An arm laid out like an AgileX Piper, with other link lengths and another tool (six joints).
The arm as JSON. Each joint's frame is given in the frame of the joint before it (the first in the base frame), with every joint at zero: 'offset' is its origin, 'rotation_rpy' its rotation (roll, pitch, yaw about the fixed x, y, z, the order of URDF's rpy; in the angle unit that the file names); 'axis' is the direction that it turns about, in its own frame. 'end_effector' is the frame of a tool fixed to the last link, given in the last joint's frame.
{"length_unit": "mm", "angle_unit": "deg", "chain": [
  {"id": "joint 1", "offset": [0.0, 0.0, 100.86], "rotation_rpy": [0.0, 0.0, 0.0], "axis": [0.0, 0.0, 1.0]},
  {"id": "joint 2", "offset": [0.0, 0.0, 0.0], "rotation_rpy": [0.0, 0.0, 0.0], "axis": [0.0, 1.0, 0.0]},
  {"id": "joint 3", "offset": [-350.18, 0.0, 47.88], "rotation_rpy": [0.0, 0.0, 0.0], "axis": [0.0, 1.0, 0.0]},
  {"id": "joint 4", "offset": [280.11, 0.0, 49.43], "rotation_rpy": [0.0, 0.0, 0.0], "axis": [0.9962, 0.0, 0.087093]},
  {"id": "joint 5", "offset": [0.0, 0.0, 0.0], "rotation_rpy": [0.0, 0.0, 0.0], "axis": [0.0, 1.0, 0.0]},
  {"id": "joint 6", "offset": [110.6, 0.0, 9.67], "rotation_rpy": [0.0, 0.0, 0.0], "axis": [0.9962, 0.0, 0.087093]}
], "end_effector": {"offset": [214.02, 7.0, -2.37], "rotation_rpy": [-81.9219, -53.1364, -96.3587]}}
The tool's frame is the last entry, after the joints.
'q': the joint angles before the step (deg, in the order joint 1, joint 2, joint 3, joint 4, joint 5, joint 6). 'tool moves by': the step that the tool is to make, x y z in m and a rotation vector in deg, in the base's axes. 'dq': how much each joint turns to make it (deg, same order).
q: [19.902 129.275 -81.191 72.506 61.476 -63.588]
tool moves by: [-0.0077 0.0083 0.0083 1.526 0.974 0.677]
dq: [0.583 0.007 -0.010 1.226 1.335 0.003]
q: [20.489 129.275 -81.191 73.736 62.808 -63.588]
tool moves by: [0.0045 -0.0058 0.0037 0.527 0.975 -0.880]
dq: [-1.052 -0.001 -0.006 0.225 0.871 0.584]
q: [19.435 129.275 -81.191 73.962 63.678 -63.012]
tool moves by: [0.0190 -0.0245 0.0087 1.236 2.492 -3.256]
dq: [-3.910 0.007 -0.008 0.285 2.274 1.589]
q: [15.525 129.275 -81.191 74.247 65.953 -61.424]
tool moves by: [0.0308 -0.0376 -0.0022 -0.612 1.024 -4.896]
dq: [-4.878 0.004 -0.003 -0.772 0.064 1.273]
